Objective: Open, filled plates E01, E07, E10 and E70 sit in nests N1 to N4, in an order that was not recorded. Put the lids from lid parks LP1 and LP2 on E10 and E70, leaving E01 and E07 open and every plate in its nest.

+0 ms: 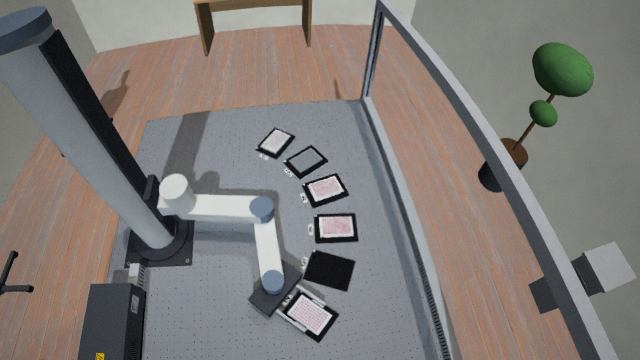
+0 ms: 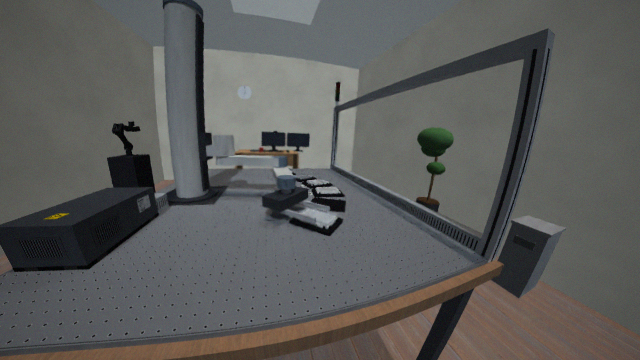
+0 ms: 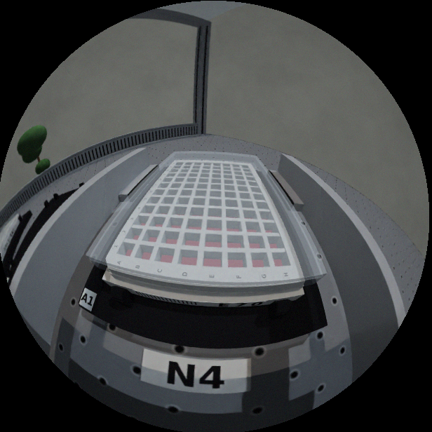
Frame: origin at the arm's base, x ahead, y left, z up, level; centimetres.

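Seen in the pictures: gripper, fingertip midpoint: (image 1: 315, 318) (image 2: 322, 214); arm's base, origin of the base link: (image 1: 161, 234) (image 2: 193, 196).
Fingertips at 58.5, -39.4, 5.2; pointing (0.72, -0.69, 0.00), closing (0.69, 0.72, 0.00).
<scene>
Pixels of each thing's middle, then the offset from my fingertips to it, as dx, dy, dz. "spot": a spot on its surface instead. Level surfaces: height alone.
- white plate, body centre: (image 1: 309, 314) (image 2: 317, 215) -1.7, +1.6, -0.9
- nest N4, surface spot: (image 1: 320, 337) spot: +0.8, -6.4, -2.8
- Lid park LP1, body centre: (image 1: 329, 269) (image 2: 327, 203) +7.9, +17.4, -3.0
- grey lid, body centre: (image 1: 305, 160) +5.8, +68.8, -2.6
- LP2, body centre: (image 1: 305, 160) (image 2: 303, 177) +5.8, +68.8, -3.0
- N3, body centre: (image 1: 336, 226) (image 2: 327, 190) +13.1, +34.2, -2.0
- N2, body centre: (image 1: 325, 188) (image 2: 317, 182) +12.0, +52.3, -2.0
- N1, body centre: (image 1: 275, 140) -7.1, +81.9, -2.0
- perforated table, its level: dz -3.9
My gripper (image 1: 314, 318) (image 2: 317, 215) (image 3: 213, 157) is shut on a clear lid (image 3: 314, 271), gripping it by its two long sides. The lid is level and low over the white plate (image 1: 309, 313) (image 3: 212, 272) in nest N4 (image 1: 320, 337) (image 3: 200, 332). This plate has pink wells, and its partly hidden front label seems to read E70. I cannot tell whether lid and plate touch. Lid park LP1 (image 1: 329, 270) shows bare black. A grey lid (image 1: 306, 161) lies on LP2 (image 1: 301, 175). Open plates sit in N3 (image 1: 336, 226), N2 (image 1: 325, 189) and N1 (image 1: 276, 141); their names are unreadable.
The arm's column (image 1: 95, 130) (image 2: 185, 100) stands at the left, with a dark control box (image 1: 111, 320) (image 2: 85, 225) near it. A framed guard (image 1: 400, 200) (image 2: 510, 150) runs along the right edge of the perforated table (image 1: 215, 320) (image 2: 225, 280).
</scene>
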